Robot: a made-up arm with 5 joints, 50 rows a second.
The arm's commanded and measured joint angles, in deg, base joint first. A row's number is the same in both.
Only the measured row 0 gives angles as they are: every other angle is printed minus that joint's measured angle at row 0.
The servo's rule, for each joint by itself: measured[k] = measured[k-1] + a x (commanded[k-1-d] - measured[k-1]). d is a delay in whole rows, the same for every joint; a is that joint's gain. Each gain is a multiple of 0.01, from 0.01 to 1. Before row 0 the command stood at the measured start. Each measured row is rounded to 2 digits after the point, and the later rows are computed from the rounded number. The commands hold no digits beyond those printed.
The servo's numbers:
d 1
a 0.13 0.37 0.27 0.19 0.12
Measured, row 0:
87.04 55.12 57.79 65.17 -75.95
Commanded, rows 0 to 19:
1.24 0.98 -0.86 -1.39 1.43
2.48 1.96 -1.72 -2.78 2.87
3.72 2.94 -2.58 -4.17 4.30
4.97 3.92 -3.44 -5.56 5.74
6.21 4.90 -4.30 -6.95 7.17
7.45 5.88 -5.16 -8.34 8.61
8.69 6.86 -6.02 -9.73 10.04
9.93 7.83 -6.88 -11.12 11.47
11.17 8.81 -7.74 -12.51 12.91
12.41 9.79 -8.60 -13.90 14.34
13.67 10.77 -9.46 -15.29 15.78
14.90 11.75 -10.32 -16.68 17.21
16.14 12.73 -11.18 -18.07 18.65
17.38 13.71 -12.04 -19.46 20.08
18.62 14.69 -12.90 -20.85 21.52
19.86 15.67 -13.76 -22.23 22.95
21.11 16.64 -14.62 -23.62 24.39
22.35 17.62 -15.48 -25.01 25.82
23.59 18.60 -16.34 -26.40 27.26
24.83 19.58 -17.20 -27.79 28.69
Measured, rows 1 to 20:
0.00 0.00 0.00 0.00 0.00
0.16 0.36 -0.23 -0.26 0.17
0.46 0.95 -0.63 -0.74 0.49
0.88 1.69 -1.16 -1.39 0.95
1.41 2.52 -1.78 -2.18 1.52
2.03 3.40 -2.46 -3.09 2.20
2.73 4.32 -3.19 -4.09 2.97
3.50 5.26 -3.95 -5.16 3.82
4.34 6.21 -4.74 -6.29 4.74
5.23 7.17 -5.55 -7.47 5.72
6.16 8.14 -6.37 -8.69 6.75
7.14 9.11 -7.20 -9.94 7.83
8.15 10.09 -8.04 -11.22 8.96
9.19 11.07 -8.89 -12.52 10.12
10.25 12.05 -9.74 -13.84 11.32
11.34 13.03 -10.59 -15.17 12.54
12.45 14.01 -11.45 -16.51 13.79
13.58 14.98 -12.31 -17.86 15.06
14.72 15.96 -13.17 -19.22 16.35
15.87 16.94 -14.03 -20.58 17.66

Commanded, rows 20 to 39:
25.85 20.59 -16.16 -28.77 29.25
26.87 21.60 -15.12 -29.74 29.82
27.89 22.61 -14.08 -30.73 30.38
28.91 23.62 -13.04 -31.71 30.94
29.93 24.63 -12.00 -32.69 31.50
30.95 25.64 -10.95 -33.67 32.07
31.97 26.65 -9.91 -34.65 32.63
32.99 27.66 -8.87 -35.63 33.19
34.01 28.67 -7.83 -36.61 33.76
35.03 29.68 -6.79 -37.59 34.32
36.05 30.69 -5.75 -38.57 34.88
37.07 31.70 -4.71 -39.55 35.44
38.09 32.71 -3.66 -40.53 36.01
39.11 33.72 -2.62 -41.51 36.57
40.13 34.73 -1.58 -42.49 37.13
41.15 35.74 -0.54 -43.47 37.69
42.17 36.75 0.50 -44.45 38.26
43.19 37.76 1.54 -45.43 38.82
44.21 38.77 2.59 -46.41 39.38
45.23 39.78 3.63 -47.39 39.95
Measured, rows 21 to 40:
17.03 17.92 -14.89 -21.95 18.98
18.18 18.91 -15.23 -23.25 20.21
19.31 19.91 -15.20 -24.48 21.36
20.43 20.91 -14.90 -25.67 22.44
21.53 21.91 -14.40 -26.82 23.46
22.62 22.92 -13.75 -27.94 24.42
23.70 23.93 -12.99 -29.03 25.34
24.78 24.94 -12.16 -30.10 26.21
25.85 25.95 -11.27 -31.15 27.05
26.91 26.96 -10.34 -32.19 27.86
27.97 27.97 -9.38 -33.22 28.64
29.02 28.98 -8.40 -34.24 29.39
30.07 29.99 -7.40 -35.25 30.12
31.11 31.00 -6.39 -36.25 30.83
32.15 32.01 -5.37 -37.25 31.52
33.19 33.02 -4.35 -38.25 32.19
34.22 34.03 -3.32 -39.24 32.85
35.25 35.04 -2.29 -40.23 33.50
36.28 36.05 -1.26 -41.22 34.14
37.31 37.06 -0.22 -42.21 34.77

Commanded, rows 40 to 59:
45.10 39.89 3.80 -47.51 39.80
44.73 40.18 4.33 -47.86 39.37
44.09 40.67 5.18 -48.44 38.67
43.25 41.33 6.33 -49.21 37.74
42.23 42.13 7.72 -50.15 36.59
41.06 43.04 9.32 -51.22 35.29
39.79 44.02 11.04 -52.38 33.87
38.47 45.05 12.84 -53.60 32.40
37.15 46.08 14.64 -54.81 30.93
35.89 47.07 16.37 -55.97 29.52
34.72 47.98 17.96 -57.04 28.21
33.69 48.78 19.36 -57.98 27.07
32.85 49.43 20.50 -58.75 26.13
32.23 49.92 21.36 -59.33 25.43
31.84 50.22 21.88 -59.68 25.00
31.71 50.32 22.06 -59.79 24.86
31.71 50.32 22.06 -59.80 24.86
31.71 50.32 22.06 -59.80 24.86
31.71 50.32 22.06 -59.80 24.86
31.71 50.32 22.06 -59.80 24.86
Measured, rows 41 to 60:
38.34 38.07 0.82 -43.19 35.39
39.22 38.74 1.62 -44.01 35.92
39.94 39.27 2.35 -44.74 36.33
40.48 39.79 3.11 -45.44 36.61
40.84 40.36 3.98 -46.16 36.75
41.02 41.01 4.99 -46.92 36.73
41.03 41.76 6.16 -47.74 36.56
40.87 42.60 7.48 -48.62 36.24
40.56 43.51 8.93 -49.57 35.78
40.12 44.46 10.47 -50.57 35.20
39.57 45.43 12.06 -51.60 34.52
38.94 46.37 13.65 -52.63 33.76
38.26 47.26 15.19 -53.65 32.96
37.56 48.06 16.62 -54.62 32.14
36.87 48.75 17.90 -55.51 31.33
36.22 49.29 18.97 -56.30 30.57
35.63 49.67 19.80 -56.96 29.88
35.12 49.91 20.41 -57.50 29.28
34.68 50.06 20.86 -57.94 28.75
34.29 50.16 21.18 -58.29 28.28

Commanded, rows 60 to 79:
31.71 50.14 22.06 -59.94 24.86
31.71 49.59 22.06 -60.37 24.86
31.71 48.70 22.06 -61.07 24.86
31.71 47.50 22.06 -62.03 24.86
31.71 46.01 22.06 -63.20 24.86
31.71 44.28 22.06 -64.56 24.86
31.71 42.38 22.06 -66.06 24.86
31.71 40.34 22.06 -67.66 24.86
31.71 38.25 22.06 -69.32 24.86
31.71 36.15 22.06 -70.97 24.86
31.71 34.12 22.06 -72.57 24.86
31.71 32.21 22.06 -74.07 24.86
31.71 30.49 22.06 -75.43 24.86
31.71 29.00 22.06 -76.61 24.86
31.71 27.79 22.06 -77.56 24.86
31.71 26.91 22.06 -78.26 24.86
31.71 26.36 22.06 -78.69 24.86
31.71 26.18 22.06 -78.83 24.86
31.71 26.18 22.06 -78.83 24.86
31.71 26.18 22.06 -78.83 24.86
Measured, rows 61 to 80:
33.95 50.22 21.42 -58.58 27.87
33.66 50.19 21.59 -58.84 27.51
33.41 49.97 21.72 -59.13 27.19
33.19 49.50 21.81 -59.50 26.91
33.00 48.76 21.88 -59.98 26.66
32.83 47.74 21.93 -60.59 26.44
32.68 46.46 21.97 -61.34 26.25
32.55 44.95 21.99 -62.24 26.08
32.44 43.24 22.01 -63.27 25.93
32.35 41.39 22.02 -64.42 25.80
32.27 39.45 22.03 -65.66 25.69
32.20 37.48 22.04 -66.97 25.59
32.14 35.53 22.05 -68.32 25.50
32.08 33.67 22.05 -69.67 25.42
32.03 31.94 22.05 -70.99 25.35
31.99 30.40 22.05 -72.24 25.29
31.95 29.11 22.05 -73.38 25.24
31.92 28.09 22.05 -74.39 25.19
31.89 27.38 22.05 -75.23 25.15
31.87 26.94 22.05 -75.91 25.12

